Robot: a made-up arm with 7 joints.
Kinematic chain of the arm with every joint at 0, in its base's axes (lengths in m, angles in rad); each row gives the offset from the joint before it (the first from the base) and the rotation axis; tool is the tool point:
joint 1: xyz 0 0 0.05 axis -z
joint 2: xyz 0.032 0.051 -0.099 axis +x
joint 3: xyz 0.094 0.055 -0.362 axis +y
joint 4: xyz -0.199 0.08 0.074 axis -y
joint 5: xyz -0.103 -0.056 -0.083 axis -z
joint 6: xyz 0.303 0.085 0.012 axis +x
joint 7: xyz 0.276 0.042 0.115 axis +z
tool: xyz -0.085 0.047 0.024
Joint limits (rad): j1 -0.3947..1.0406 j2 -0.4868..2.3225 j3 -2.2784..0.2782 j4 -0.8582..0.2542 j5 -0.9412..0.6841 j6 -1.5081..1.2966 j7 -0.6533..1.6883
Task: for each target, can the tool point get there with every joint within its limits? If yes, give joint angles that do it. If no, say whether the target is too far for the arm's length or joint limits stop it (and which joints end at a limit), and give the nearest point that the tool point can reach.
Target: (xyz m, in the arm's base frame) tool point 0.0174 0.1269 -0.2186
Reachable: yes | joints 0.4660 -0.2091 -1.8420 0.1109 0.4104 -0.6729 -0.0182
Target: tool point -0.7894 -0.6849 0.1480
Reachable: no: joint limits stop it (at a limit: joint 1, joint 2, joint 5, joint 7) | nearest point -0.2290 -0.3582 -0.1944 | short by 0.733 m
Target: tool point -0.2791 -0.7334 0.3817
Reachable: no: joint limits stop it (at a limit: joint 1, joint 2, joint 3, joint 4, joint 7) | nearest point -0.0463 -0.2944 0.3979 | short by 0.497 m
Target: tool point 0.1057 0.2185 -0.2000
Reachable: yes | joints 0.7774 0.5008 -2.0825 0.0593 0.3765 -0.9311 0.9000
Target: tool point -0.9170 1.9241 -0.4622
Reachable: no: too far | nearest point -0.3215 0.9306 -0.2343 | short by 1.181 m
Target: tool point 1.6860 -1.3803 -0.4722
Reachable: no: too far | nearest point 0.6632 -0.2305 -0.2917 | short by 1.549 m
